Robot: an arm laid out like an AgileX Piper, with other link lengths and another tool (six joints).
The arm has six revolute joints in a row. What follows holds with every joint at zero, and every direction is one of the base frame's. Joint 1 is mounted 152.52 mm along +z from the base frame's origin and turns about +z. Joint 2 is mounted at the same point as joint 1 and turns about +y. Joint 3 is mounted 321.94 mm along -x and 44.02 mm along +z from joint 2 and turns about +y. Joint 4 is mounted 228.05 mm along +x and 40.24 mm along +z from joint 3 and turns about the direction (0.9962, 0, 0.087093). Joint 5 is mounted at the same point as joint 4 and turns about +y. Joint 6 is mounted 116.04 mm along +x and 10.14 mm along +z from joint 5 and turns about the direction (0.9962, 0, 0.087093). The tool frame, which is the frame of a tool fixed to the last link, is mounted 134.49 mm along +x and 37 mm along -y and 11.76 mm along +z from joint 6; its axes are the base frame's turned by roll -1.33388, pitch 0.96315 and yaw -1.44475 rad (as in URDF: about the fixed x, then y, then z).
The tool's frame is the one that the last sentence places.
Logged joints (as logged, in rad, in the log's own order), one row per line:
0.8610 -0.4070 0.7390 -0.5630 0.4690 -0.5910
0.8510 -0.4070 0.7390 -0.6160 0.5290 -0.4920
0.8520 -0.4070 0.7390 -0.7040 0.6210 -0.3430
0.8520 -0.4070 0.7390 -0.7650 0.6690 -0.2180
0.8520 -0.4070 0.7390 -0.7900 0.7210 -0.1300
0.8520 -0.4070 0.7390 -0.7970 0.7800 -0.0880
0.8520 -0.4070 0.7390 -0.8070 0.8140 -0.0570
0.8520 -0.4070 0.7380 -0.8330 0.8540 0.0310
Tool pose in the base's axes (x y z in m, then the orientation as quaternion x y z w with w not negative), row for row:
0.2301 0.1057 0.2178 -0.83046 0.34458 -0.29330 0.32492
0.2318 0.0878 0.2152 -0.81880 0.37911 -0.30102 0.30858
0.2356 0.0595 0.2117 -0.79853 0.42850 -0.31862 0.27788
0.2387 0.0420 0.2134 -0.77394 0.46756 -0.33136 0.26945
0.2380 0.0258 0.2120 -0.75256 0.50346 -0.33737 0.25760
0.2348 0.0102 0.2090 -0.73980 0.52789 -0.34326 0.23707
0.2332 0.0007 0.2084 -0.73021 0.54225 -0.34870 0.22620
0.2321 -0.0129 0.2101 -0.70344 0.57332 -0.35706 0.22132
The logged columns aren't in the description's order. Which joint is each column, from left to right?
Columns, left to right: joint 2, joint 3, joint 1, joint 4, joint 5, joint 6.
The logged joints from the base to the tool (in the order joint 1, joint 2, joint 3, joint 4, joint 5, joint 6), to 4 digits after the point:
0.7390 0.8610 -0.4070 -0.5630 0.4690 -0.5910
0.7390 0.8510 -0.4070 -0.6160 0.5290 -0.4920
0.7390 0.8520 -0.4070 -0.7040 0.6210 -0.3430
0.7390 0.8520 -0.4070 -0.7650 0.6690 -0.2180
0.7390 0.8520 -0.4070 -0.7900 0.7210 -0.1300
0.7390 0.8520 -0.4070 -0.7970 0.7800 -0.0880
0.7390 0.8520 -0.4070 -0.8070 0.8140 -0.0570
0.7380 0.8520 -0.4070 -0.8330 0.8540 0.0310

